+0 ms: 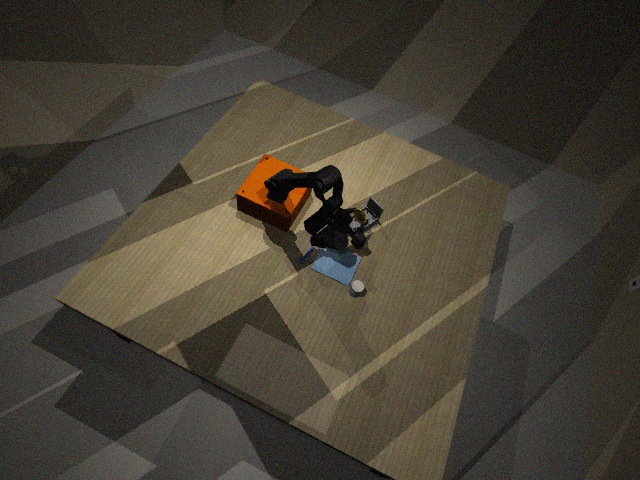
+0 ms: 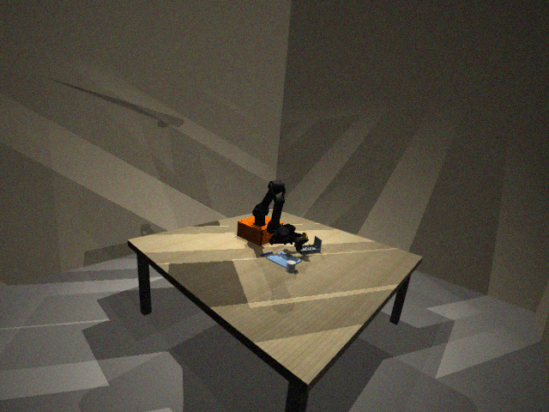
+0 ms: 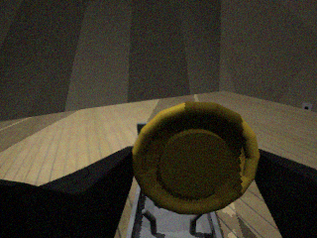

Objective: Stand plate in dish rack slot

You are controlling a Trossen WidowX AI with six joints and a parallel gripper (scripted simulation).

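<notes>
The grey dish rack is 7 cm below my gripper tip and 4 cm to the left of it. The rest, counted from my gripper tip: light blue mat: 18 cm to the right, 9 cm below, 1 cm behind; then white cup: 25 cm to the right, 9 cm ahead, 7 cm below; then yellow plate: 1 cm to the right.
</notes>
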